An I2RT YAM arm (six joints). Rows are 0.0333 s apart.
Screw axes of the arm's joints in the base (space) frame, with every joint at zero. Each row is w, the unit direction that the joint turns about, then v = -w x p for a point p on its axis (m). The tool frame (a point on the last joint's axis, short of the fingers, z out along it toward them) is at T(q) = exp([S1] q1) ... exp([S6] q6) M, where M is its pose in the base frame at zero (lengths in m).
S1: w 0 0 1 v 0.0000 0.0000 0.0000
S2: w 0 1 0 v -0.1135 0.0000 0.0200
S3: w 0 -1 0 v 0.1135 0.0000 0.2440
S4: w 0 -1 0 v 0.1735 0.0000 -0.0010
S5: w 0 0 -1 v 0.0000 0.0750 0.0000
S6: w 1 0 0 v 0.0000 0.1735 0.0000
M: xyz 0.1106 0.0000 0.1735 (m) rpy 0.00 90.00 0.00 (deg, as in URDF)
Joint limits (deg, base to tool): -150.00..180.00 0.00..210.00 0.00..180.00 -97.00..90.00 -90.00..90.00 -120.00..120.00
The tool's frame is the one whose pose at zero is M.
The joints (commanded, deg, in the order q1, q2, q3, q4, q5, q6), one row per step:
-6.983 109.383 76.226 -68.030 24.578 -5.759
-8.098 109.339 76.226 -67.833 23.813 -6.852
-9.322 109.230 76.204 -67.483 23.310 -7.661
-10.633 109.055 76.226 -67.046 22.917 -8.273
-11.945 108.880 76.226 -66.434 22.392 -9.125
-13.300 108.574 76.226 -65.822 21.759 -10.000
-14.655 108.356 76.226 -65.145 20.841 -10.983
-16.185 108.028 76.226 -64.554 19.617 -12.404
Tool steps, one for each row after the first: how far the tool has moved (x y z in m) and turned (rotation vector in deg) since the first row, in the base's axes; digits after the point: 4 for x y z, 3 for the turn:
-0.0008 -0.0058 0.0000 0.961 0.082 -0.283
-0.0017 -0.0124 0.0002 1.570 -0.130 -0.870
-0.0026 -0.0196 0.0010 1.983 -0.610 -1.691
-0.0034 -0.0268 0.0016 2.533 -1.190 -2.307
-0.0046 -0.0341 0.0030 3.142 -1.930 -2.945
-0.0057 -0.0413 0.0038 4.025 -2.694 -3.509
-0.0075 -0.0492 0.0051 5.250 -3.447 -3.862

